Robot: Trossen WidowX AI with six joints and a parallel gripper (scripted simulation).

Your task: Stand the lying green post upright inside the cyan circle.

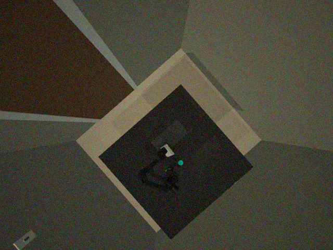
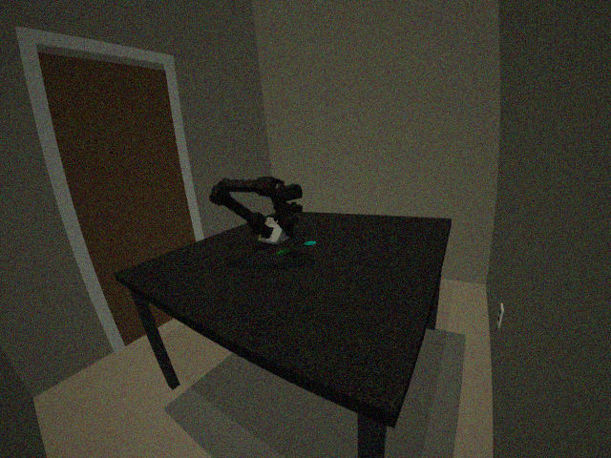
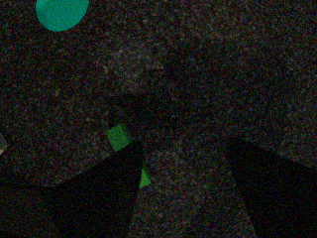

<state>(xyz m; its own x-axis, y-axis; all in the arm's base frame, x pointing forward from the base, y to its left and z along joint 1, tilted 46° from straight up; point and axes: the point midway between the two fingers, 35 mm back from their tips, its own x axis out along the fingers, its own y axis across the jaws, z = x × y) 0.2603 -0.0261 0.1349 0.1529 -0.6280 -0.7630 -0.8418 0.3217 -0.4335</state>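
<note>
Right now my gripper tip is 80 mm above the green post, 60 mm past it and 10 mm to the left of it. From my gripper tip the other things lie so: cyan circle: 160 mm to the left, 90 mm below, 20 mm behind.
</note>
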